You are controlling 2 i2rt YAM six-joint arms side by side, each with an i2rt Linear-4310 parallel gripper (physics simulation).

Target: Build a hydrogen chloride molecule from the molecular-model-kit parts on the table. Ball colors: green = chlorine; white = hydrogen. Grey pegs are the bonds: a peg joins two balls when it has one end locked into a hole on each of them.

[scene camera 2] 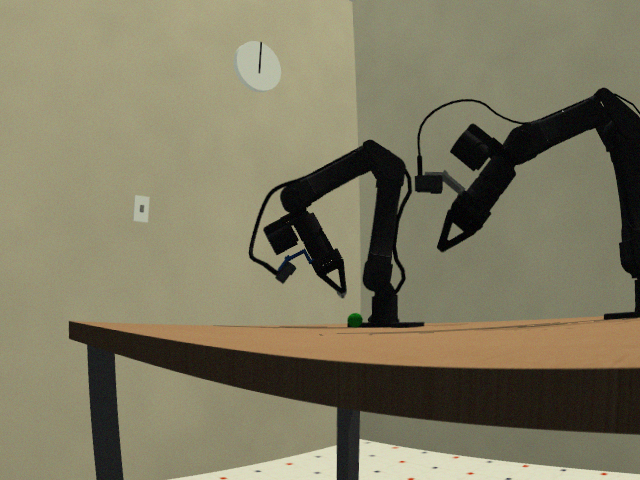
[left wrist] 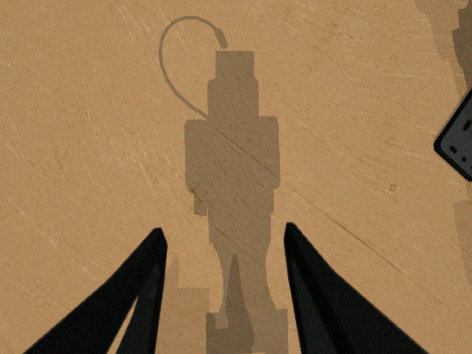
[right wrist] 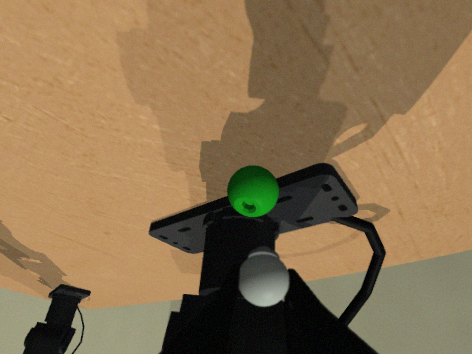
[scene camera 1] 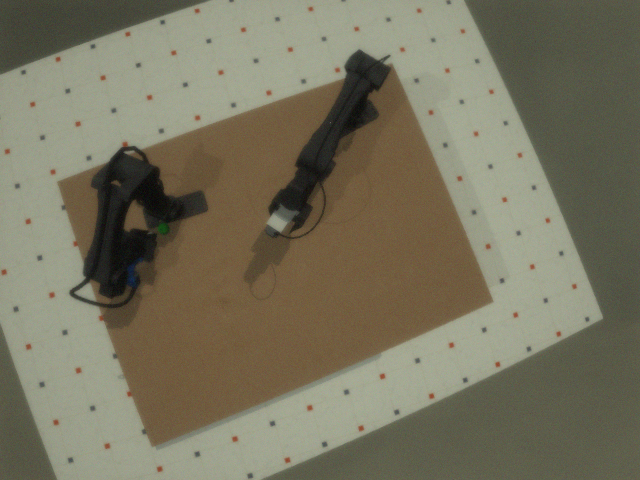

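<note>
A green ball [scene camera 1: 163, 228] [scene camera 2: 354, 320] [right wrist: 253, 187] rests on the table beside the right arm's base plate; one dark hole in it faces the right wrist camera. My right gripper [scene camera 2: 341, 293] [right wrist: 262, 276] is shut on a white ball [right wrist: 263, 281], above the table and apart from the green ball. A small grey piece [right wrist: 263, 251], looking like a peg end, shows at the white ball's far side; how deep it sits in the ball is hidden. My left gripper [scene camera 2: 442, 248] [left wrist: 224, 233] is open and empty, high above the table.
The right arm's base plate [scene camera 1: 194, 204] [right wrist: 320, 197] lies close to the green ball, with its upright link rising from it. The left arm's base plate [left wrist: 457, 145] shows at the right edge of the left wrist view. Arm shadows fall across the wooden table top [scene camera 1: 320, 310].
</note>
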